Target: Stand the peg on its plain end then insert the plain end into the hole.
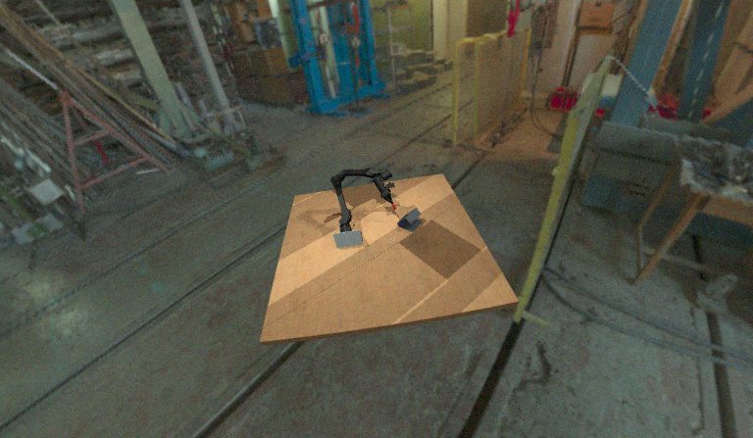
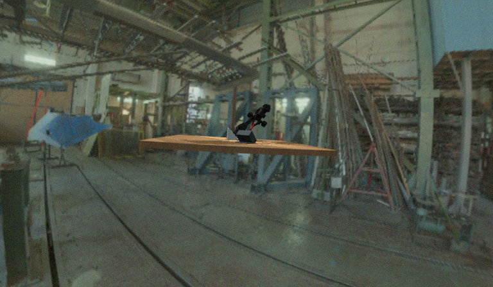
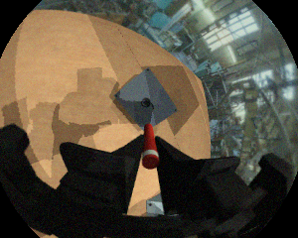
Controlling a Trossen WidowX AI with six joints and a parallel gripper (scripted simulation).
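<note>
Now: the dark sloped panel 10 cm ahead of my gripper tip, 5 cm to the right of it and 10 cm below it. Also, from my gripper tip: red peg 1 cm behind, 1 cm to the left, 1 cm above.
</note>
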